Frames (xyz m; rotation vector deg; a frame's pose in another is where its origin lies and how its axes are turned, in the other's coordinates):
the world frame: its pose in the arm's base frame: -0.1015 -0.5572 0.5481 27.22 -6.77 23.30
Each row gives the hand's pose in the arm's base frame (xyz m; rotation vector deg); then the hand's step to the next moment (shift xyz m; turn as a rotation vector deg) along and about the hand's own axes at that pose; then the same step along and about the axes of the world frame.
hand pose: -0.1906 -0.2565 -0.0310 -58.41 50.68 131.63
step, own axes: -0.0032 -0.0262 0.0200 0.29 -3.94 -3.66
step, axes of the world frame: 0.0202 0.0233 -0.0121 3.01 -3.06 -3.26
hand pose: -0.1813 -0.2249 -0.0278 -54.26 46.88 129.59
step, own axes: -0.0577 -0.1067 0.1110 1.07 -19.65 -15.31
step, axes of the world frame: 0.1168 0.1157 0.0004 15.18 -12.39 -15.42
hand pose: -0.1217 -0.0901 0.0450 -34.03 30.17 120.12
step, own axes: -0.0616 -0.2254 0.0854 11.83 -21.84 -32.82
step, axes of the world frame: 0.2431 0.0529 -0.0013 10.48 -22.66 -32.72
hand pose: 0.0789 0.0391 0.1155 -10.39 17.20 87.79
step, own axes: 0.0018 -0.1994 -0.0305 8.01 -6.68 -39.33
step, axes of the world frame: 0.1653 -0.1101 -0.0352 -6.43 -22.05 -33.58
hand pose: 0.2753 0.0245 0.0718 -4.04 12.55 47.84
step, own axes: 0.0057 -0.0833 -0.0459 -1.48 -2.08 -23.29
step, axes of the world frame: 0.0225 -0.0912 -0.0161 -9.64 -12.90 -17.02
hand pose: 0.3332 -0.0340 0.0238 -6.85 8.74 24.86
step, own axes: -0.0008 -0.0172 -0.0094 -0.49 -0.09 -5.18
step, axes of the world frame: -0.0026 -0.0194 0.0012 -2.33 -2.53 -3.91
